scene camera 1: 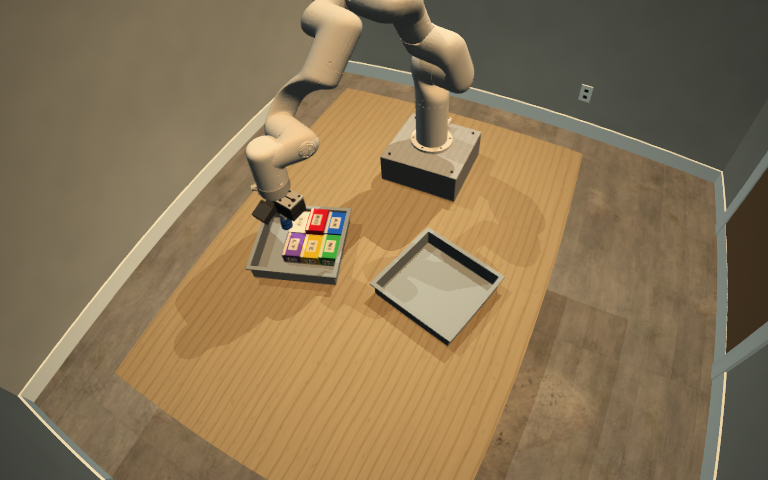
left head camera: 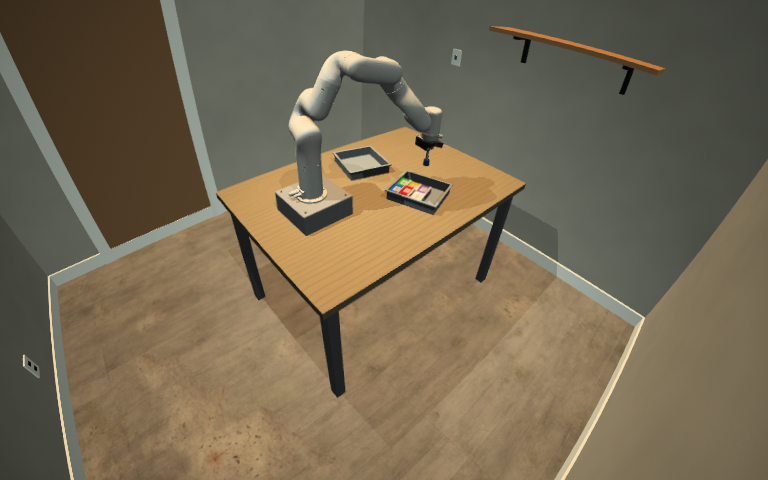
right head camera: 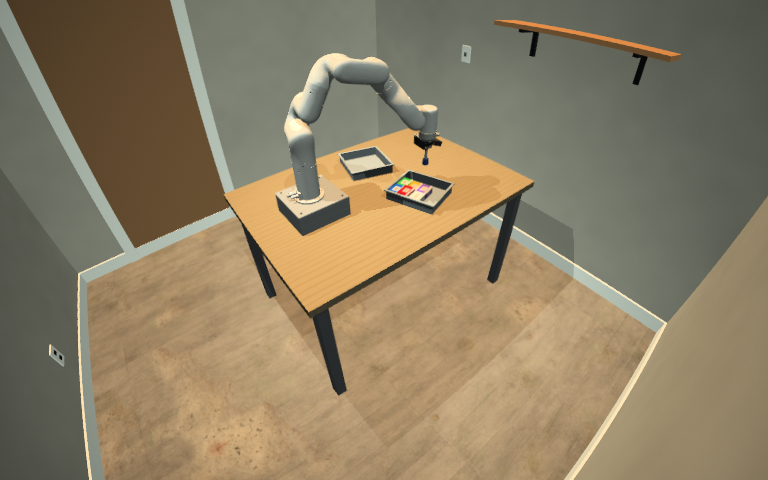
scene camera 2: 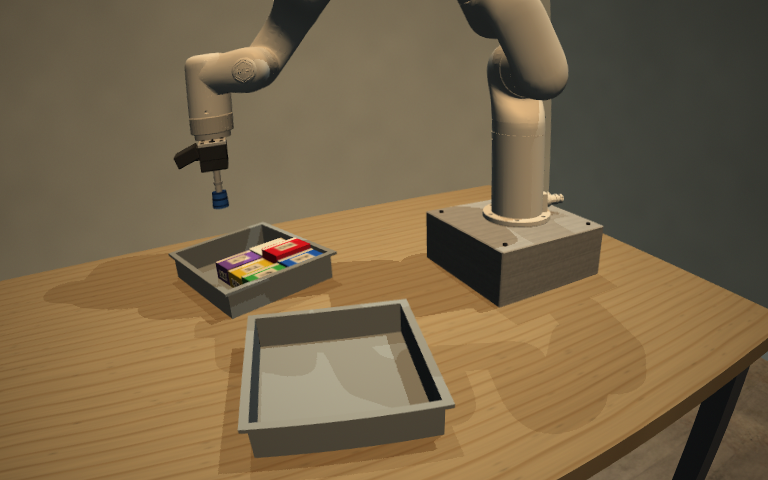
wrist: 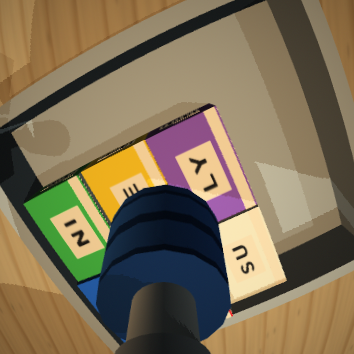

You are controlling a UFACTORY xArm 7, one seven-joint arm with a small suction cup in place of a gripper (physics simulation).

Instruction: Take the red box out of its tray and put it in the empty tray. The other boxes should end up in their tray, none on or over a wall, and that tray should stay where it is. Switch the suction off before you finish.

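Seen in the pictures: hand at its tool point: (scene camera 1: pixel 287 225) (left head camera: pixel 426 164) (right head camera: pixel 425 163) (scene camera 2: pixel 221 206) (wrist: pixel 164 235); arm's base at its link origin: (scene camera 1: pixel 431 140) (left head camera: pixel 311 195) (right head camera: pixel 309 196) (scene camera 2: pixel 516 215).
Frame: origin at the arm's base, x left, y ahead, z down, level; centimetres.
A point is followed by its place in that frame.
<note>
The red box (left head camera: pixel 406 191) {y 39.6, x -12.3, z 4.1 cm} (right head camera: pixel 404 190) {y 39.6, x -11.6, z 4.1 cm} (scene camera 1: pixel 317 220) {y 40.5, x -11.4, z 4.1 cm} (scene camera 2: pixel 286 249) {y 40.4, x -10.2, z 4.1 cm} lies in its tray (scene camera 1: pixel 291 274) {y 56.8, x -7.2, z 6.4 cm} (scene camera 2: pixel 283 281) {y 42.2, x -1.8, z 6.3 cm} between the white box (scene camera 1: pixel 299 220) {y 42.5, x -16.7, z 5.4 cm} (wrist: pixel 247 260) {y 42.6, x -16.6, z 5.4 cm} and the blue box (scene camera 1: pixel 337 223) {y 37.9, x -6.6, z 4.9 cm} (wrist: pixel 92 294) {y 39.3, x -4.5, z 4.9 cm}. The purple (scene camera 1: pixel 293 246) {y 50.1, x -12.3, z 5.6 cm} (wrist: pixel 200 165) {y 50.0, x -12.5, z 5.7 cm}, yellow (scene camera 1: pixel 312 247) {y 47.4, x -7.8, z 5.8 cm} and green (scene camera 1: pixel 330 247) {y 45.0, x -3.4, z 5.3 cm} (wrist: pixel 75 235) {y 44.5, x -3.6, z 5.3 cm} boxes form the other row. In the wrist view the cup hides most of the red box. My suction cup (left head camera: pixel 425 162) (right head camera: pixel 425 161) (scene camera 1: pixel 286 223) (scene camera 2: pixel 220 199) (wrist: pixel 162 225) carries nothing and hangs above this tray, clear of the boxes. The empty tray (left head camera: pixel 362 163) {y 41.2, x 27.8, z 8.9 cm} (scene camera 1: pixel 453 300) {y 39.4, x 30.5, z 8.9 cm} (scene camera 2: pixel 351 427) {y 39.9, x 37.0, z 6.0 cm} stands apart.
The robot base (left head camera: pixel 314 212) {y -3.9, x -11.1, z 0.4 cm} (scene camera 1: pixel 424 164) {y 10.4, x 3.8, z -0.1 cm} (scene camera 2: pixel 549 263) {y 0.7, x 12.8, z 4.0 cm} stands on the wooden table (left head camera: pixel 317 266) {y -12.3, x -29.8, z 9.3 cm}. The walls of both trays rise around their floors. The two trays have a gap between them. A wooden shelf (left head camera: pixel 577 48) is on the room wall.
</note>
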